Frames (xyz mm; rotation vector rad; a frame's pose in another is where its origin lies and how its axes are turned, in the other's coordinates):
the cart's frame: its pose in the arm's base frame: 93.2 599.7 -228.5 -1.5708 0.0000 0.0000
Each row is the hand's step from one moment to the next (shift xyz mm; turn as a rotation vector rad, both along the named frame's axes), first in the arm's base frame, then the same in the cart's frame.
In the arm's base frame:
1: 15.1 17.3 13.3 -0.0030 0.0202 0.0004
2: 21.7 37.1 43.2 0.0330 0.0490 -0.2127
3: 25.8 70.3 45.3 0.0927 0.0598 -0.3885
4: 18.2 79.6 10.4 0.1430 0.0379 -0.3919
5: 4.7 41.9 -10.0 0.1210 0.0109 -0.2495
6: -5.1 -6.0 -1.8 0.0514 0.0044 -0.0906
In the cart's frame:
1: 15.1 -13.3 17.3 -0.0030 -0.0004 0.0202
2: 21.7 -43.2 37.1 0.0330 0.2127 0.0490
3: 25.8 -45.3 70.3 0.0927 0.3885 0.0598
4: 18.2 -10.4 79.6 0.1430 0.3919 0.0379
5: 4.7 10.0 41.9 0.1210 0.2495 0.0109
6: -5.1 1.8 -6.0 0.0514 0.0906 0.0044

